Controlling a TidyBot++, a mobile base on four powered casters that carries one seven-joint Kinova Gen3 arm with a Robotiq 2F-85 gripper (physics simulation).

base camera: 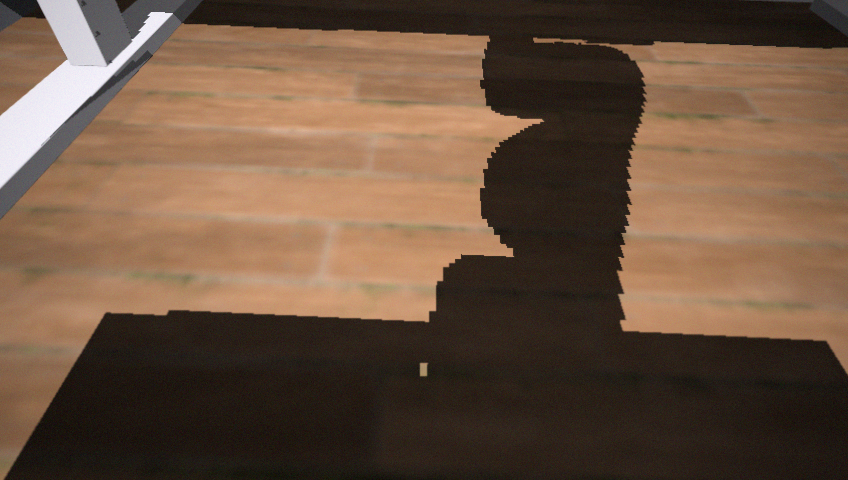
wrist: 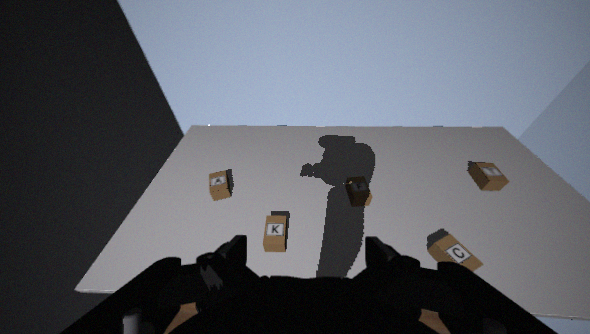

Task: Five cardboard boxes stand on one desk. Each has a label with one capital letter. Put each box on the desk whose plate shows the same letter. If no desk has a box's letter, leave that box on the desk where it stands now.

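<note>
The desk [wrist: 170, 225] with five cardboard boxes shows in the wrist view. Box A [wrist: 219, 192] stands at the left, and box K [wrist: 275, 242] stands nearer, left of the middle. A shaded box [wrist: 357, 197] stands right of the middle; its letter is too dark to read surely. Another box [wrist: 482, 177] stands at the far right with a blurred letter. Box C [wrist: 445, 248] lies turned at the near right, partly behind the gripper's right finger linkage. My gripper [wrist: 305, 249] is open and empty, above and in front of the desk. No letter plate can be read.
In the base camera view, a white desk foot [base camera: 50, 107] with an upright leg [base camera: 77, 35] is at the left on the wooden floor [base camera: 238, 190]. The robot's shadow falls ahead. In the wrist view, a dark panel [wrist: 65, 125] is at the left and a pale blue wall [wrist: 325, 60] behind.
</note>
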